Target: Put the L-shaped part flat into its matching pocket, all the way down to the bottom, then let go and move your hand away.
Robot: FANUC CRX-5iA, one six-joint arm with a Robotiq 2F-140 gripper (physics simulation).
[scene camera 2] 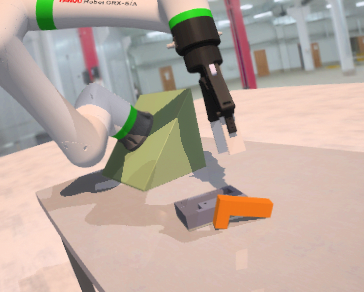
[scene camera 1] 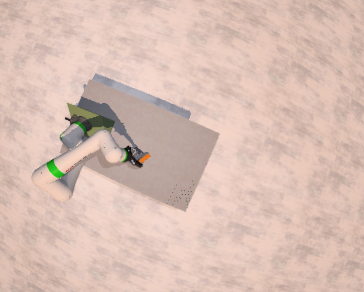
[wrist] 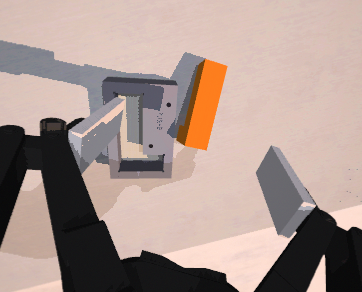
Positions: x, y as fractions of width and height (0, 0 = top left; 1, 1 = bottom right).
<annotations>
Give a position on an orange L-shaped part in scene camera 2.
0.62, 0.70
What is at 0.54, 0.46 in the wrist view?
An orange L-shaped part.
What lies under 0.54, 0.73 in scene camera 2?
A grey pocket block.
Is my gripper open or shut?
Open.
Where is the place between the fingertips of my gripper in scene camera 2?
0.63, 0.52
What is my gripper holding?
Nothing.
</annotations>
